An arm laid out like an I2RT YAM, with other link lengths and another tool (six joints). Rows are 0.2 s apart.
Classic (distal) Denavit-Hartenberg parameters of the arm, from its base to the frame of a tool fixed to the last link. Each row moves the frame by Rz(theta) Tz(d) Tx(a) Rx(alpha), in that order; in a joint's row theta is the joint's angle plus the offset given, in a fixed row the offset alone. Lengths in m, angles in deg.
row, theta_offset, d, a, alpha
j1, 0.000, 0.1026, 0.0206, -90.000
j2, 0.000, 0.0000, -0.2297, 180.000
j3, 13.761, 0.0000, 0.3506, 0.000
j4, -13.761, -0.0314, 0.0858, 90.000
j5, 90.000, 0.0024, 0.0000, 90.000
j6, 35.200, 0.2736, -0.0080, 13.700
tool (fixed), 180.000, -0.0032, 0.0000, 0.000
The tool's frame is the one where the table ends.
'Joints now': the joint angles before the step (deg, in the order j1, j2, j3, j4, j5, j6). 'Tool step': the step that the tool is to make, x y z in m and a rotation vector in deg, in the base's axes. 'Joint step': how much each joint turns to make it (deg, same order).
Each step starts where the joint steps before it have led.
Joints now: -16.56, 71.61, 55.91, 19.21, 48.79, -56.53
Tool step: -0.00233, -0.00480, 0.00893, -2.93, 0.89, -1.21
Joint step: -0.31, 1.03, -0.34, 4.98, 0.61, -4.78
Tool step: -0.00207, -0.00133, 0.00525, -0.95, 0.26, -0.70
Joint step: 0.00, 0.29, 0.20, 1.38, 0.56, -1.65
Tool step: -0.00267, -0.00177, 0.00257, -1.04, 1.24, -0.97
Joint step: 0.00, 0.34, 0.13, 1.12, 0.75, -2.33
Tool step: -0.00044, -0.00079, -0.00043, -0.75, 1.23, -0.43
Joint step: -0.01, 0.31, -0.08, 0.81, 0.24, -1.79
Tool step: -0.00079, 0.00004, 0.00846, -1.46, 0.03, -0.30
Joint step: 0.00, 0.29, 0.07, 2.39, 0.03, -2.28
